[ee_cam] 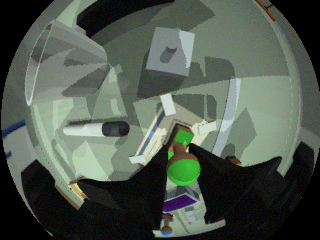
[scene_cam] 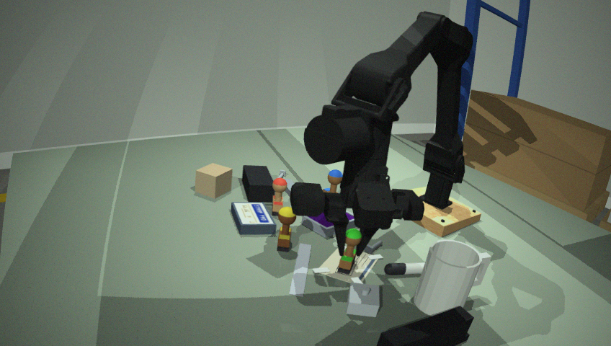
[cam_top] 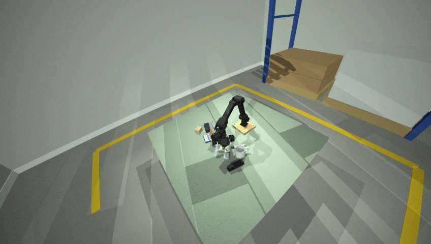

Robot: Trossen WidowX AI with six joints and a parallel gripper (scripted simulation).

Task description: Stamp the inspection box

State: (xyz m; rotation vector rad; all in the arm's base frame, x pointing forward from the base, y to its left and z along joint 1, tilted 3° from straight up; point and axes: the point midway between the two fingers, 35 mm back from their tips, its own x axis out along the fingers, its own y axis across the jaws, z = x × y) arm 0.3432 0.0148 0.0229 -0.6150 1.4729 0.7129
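Now: gripper tip right at the pass stamp. Also, from my gripper tip: marker (80 mm to the left, 70 mm behind, 10 mm below); card (30 mm below, 10 mm behind); ruler (60 mm ahead, 40 mm to the right, 20 mm below).
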